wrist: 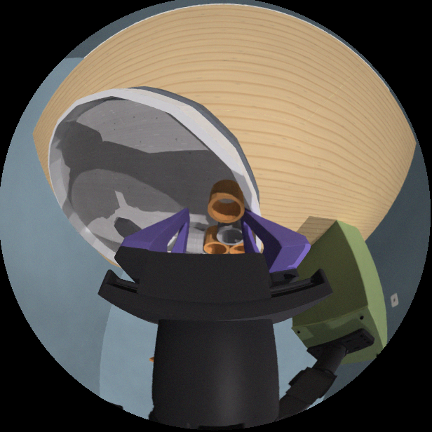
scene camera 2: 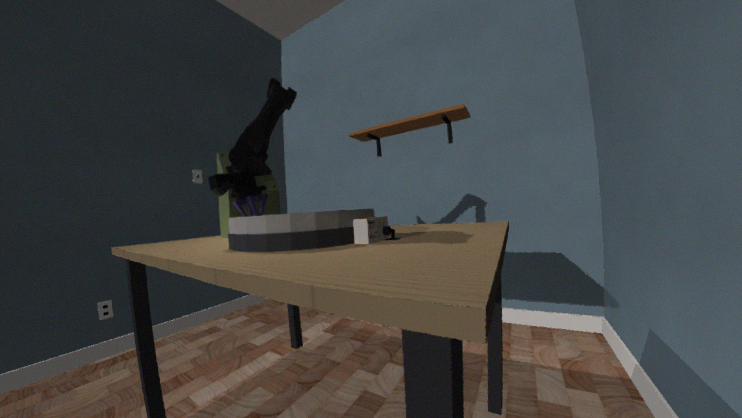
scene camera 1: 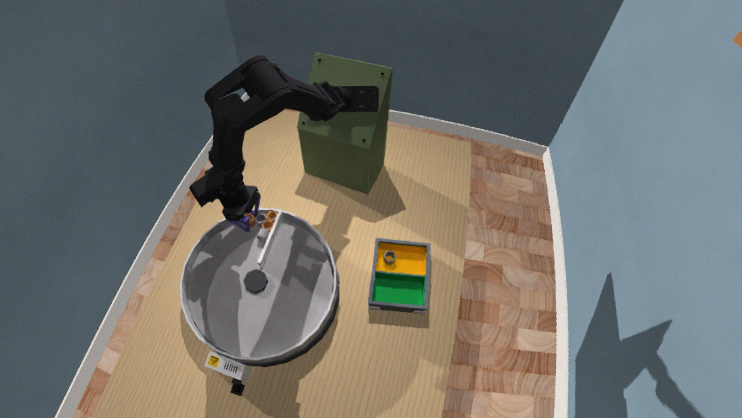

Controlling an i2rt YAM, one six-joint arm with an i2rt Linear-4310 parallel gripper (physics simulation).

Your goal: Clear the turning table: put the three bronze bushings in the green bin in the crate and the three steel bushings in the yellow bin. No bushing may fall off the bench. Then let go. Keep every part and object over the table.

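Frame: origin at the arm's base, x left, y down, z back, level; centimetres.
Where they show: gripper, between the fingertips: [scene camera 1: 251, 224]; arm's base, origin of its link: [scene camera 1: 342, 99].
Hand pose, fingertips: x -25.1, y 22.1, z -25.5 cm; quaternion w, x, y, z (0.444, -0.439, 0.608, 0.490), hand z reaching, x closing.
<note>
Each offset is from my fingertips to the top centre of the thing. "pt": to the spot under its first point. Level surfaces: height alone.
My gripper [scene camera 1: 252, 218] [scene camera 2: 251, 212] [wrist: 214, 212] is partly open, low at the rim of the grey turning table [scene camera 1: 185, 316] [scene camera 2: 290, 223] [wrist: 102, 96]. One bronze bushing [scene camera 1: 249, 220] [wrist: 226, 212] stands between or just beyond the fingertips; contact cannot be told. A steel bushing @(dx +2.8, dy -1.0, dz +1.2 cm) [scene camera 1: 261, 218] [wrist: 230, 235] stands beside it, with two more bronze bushings, one @(dx +5.9, dy -1.0, dz +2.2 cm) [scene camera 1: 272, 213] and another @(dx +5.1, dy -1.0, dz -0.9 cm) [scene camera 1: 267, 224], near the white bar @(pt dx +6.2, dy -1.1, dz -6.6 cm) [scene camera 1: 268, 243]. Another steel bushing @(dx +4.2, dy -1.7, dz -3.6 cm) [scene camera 1: 263, 234] [wrist: 195, 240] is closer to the hub, partly hidden in the wrist view. A third steel bushing [scene camera 1: 389, 257] is in the yellow bin @(pt dx +44.7, dy +6.3, dz -7.2 cm) [scene camera 1: 413, 259]. The green bin @(pt dx +40.4, dy +6.3, dz -16.6 cm) [scene camera 1: 399, 291] is empty.
The crate @(pt dx +47.3, dy +1.8, dz -16.0 cm) [scene camera 1: 428, 282] stands right of the turning table on the wooden bench @(dy +6.9 cm) [scene camera 1: 353, 363] [scene camera 2: 311, 270] [wrist: 300, 100]. The green pedestal [scene camera 1: 337, 155] [wrist: 335, 270] stands behind. A white control box @(pt dx -2.2, dy +1.0, dz -39.2 cm) [scene camera 1: 224, 365] [scene camera 2: 366, 230] sits at the turning table's near edge.
</note>
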